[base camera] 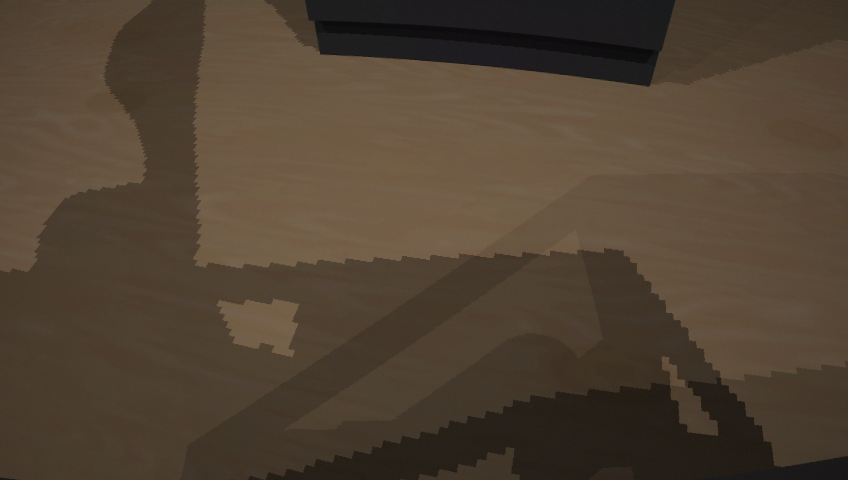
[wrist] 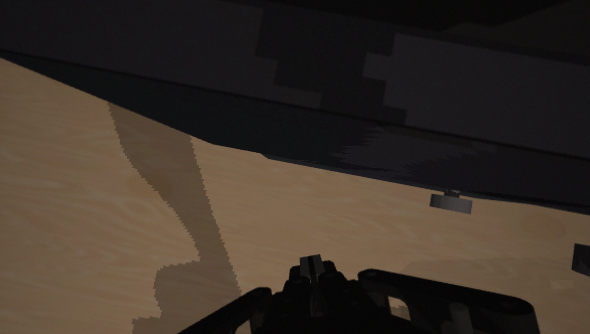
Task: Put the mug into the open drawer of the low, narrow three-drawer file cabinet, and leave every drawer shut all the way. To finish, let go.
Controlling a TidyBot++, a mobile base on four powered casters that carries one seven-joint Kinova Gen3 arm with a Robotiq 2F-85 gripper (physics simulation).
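Places are measured from the arm's base along level axes (x ahead, y left, z up), in millimetres.
Pixels of known places: gripper, fingertip midpoint: (wrist: 312, 270).
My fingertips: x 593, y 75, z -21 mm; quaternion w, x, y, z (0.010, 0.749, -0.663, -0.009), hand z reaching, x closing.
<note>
For each thing: its top centre in the pictures, then the offset to it from my fingertips. "*": a spot on its surface instead. Level surfaces: height alone.
- grey round knob, surface spot: (wrist: 451, 204) * dx +33, dy -126, dz -50 mm
- wood-grain floor, surface height: dz -375 mm
- dark piece, surface spot: (wrist: 581, 260) * dx +20, dy -115, dz +53 mm
The dark file cabinet (base camera: 487, 17) (wrist: 175, 107) shows its lower front at the top of the base view and slants across the upper part of the wrist view. A grey round knob (wrist: 451, 204) sticks out from its front, right of centre in the wrist view. My gripper (wrist: 312, 270) is shut and empty, with its tips pointing toward the cabinet and apart from it in the picture. The mug does not show in either view. How far each drawer stands out cannot be told.
The wood-grain floor (base camera: 386, 148) (wrist: 60, 200) lies in front of the cabinet, with shadows of the arm and base across it. A dark piece (wrist: 581, 260) shows at the right edge of the wrist view. A dark edge (base camera: 815, 469) shows at the bottom right of the base view.
</note>
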